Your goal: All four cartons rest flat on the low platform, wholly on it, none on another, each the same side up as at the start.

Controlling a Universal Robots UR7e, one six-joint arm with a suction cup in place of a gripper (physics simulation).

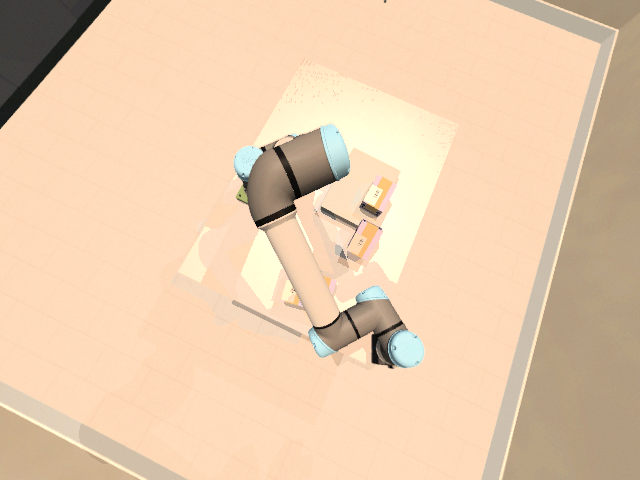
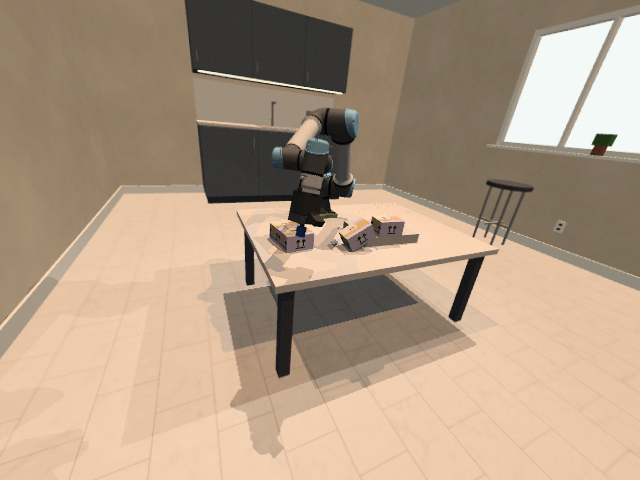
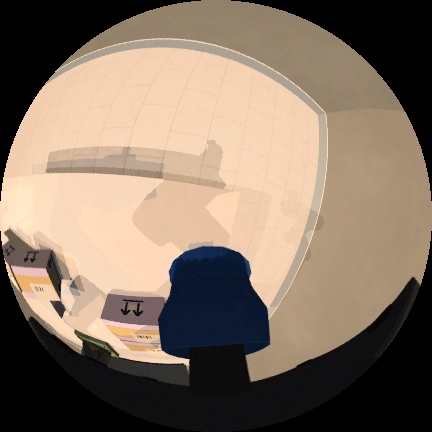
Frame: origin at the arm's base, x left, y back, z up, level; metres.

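Seen in the pictures: hand, tool point: [image 2: 300, 236] [image 3: 210, 279]; arm's base, link origin: [image 3: 96, 347].
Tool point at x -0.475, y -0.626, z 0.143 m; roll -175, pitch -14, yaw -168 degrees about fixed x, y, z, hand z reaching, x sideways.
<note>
Pixels of each thing's top centre, then the offset from my tool point to it.
- far carton, top centre: [image 1: 380, 192] [image 2: 388, 218] dx +0.568, dy +0.130, dz -0.043 m
- low platform, top centre: [image 1: 361, 188] [image 2: 380, 227] dx +0.600, dy +0.200, dz -0.119 m
- middle carton, top centre: [image 1: 368, 235] [image 2: 359, 221] dx +0.379, dy +0.130, dz -0.036 m
Three lilac-and-orange cartons show on the table [image 1: 390, 124] [image 2: 390, 267]. The far carton [image 1: 377, 195] [image 2: 389, 225] rests on the low platform [image 1: 347, 183] [image 2: 400, 238]. The middle carton [image 1: 364, 240] [image 2: 356, 234] [image 3: 35, 273] sits tilted at the platform's edge. The near carton [image 1: 290, 296] [image 2: 290, 235] [image 3: 132, 318] lies on the bare table, half hidden under the arm from above. I see no fourth carton. My blue suction cup [image 2: 300, 230] [image 3: 210, 257] hangs just above the table beside the near carton. Nothing is on its face.
The arm's green base plate [image 1: 242, 194] [image 3: 96, 346] is bolted at the table's back edge. The forearm [image 1: 301, 267] stretches over the near carton. A stool [image 2: 506, 205] stands on the floor to the right, and dark cabinets [image 2: 232, 162] line the back wall.
</note>
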